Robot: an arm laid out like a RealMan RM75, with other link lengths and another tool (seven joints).
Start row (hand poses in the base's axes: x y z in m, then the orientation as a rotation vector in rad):
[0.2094, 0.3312, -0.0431, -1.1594, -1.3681, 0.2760]
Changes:
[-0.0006, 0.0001, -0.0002, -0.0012, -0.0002, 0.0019]
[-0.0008, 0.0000, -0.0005, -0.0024, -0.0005, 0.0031]
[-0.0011, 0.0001, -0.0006, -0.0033, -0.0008, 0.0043]
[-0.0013, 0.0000, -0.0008, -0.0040, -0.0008, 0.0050]
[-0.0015, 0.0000, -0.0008, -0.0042, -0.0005, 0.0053]
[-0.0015, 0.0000, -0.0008, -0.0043, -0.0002, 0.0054]
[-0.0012, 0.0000, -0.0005, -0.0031, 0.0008, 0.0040]
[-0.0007, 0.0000, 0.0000, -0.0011, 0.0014, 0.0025]
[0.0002, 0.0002, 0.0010, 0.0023, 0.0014, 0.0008]
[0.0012, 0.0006, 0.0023, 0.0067, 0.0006, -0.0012]
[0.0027, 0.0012, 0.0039, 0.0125, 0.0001, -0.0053]
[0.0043, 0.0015, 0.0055, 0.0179, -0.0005, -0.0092]
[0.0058, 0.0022, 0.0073, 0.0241, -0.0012, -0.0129]
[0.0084, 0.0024, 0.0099, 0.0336, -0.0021, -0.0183]
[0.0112, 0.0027, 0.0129, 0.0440, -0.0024, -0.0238]
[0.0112, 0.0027, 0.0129, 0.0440, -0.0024, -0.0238]
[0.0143, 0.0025, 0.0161, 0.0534, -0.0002, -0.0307]
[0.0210, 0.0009, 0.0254, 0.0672, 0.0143, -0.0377]
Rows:
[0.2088, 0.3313, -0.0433, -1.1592, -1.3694, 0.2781]
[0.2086, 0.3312, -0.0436, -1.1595, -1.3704, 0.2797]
[0.2083, 0.3313, -0.0437, -1.1595, -1.3714, 0.2810]
[0.2081, 0.3312, -0.0439, -1.1597, -1.3719, 0.2820]
[0.2079, 0.3312, -0.0439, -1.1595, -1.3718, 0.2825]
[0.2079, 0.3312, -0.0439, -1.1595, -1.3716, 0.2828]
[0.2082, 0.3312, -0.0436, -1.1591, -1.3699, 0.2815]
[0.2087, 0.3312, -0.0431, -1.1583, -1.3684, 0.2793]
[0.2096, 0.3314, -0.0421, -1.1566, -1.3674, 0.2757]
[0.2106, 0.3318, -0.0408, -1.1545, -1.3668, 0.2707]
[0.2121, 0.3324, -0.0392, -1.1525, -1.3647, 0.2634]
[0.2137, 0.3327, -0.0376, -1.1507, -1.3628, 0.2564]
[0.2152, 0.3334, -0.0358, -1.1482, -1.3611, 0.2490]
[0.2178, 0.3336, -0.0332, -1.1441, -1.3585, 0.2379]
[0.2206, 0.3339, -0.0302, -1.1391, -1.3553, 0.2265]
[0.2206, 0.3339, -0.0302, -1.1391, -1.3553, 0.2265]
[0.2237, 0.3337, -0.0270, -1.1351, -1.3490, 0.2161]
[0.2304, 0.3321, -0.0177, -1.1242, -1.3319, 0.2094]

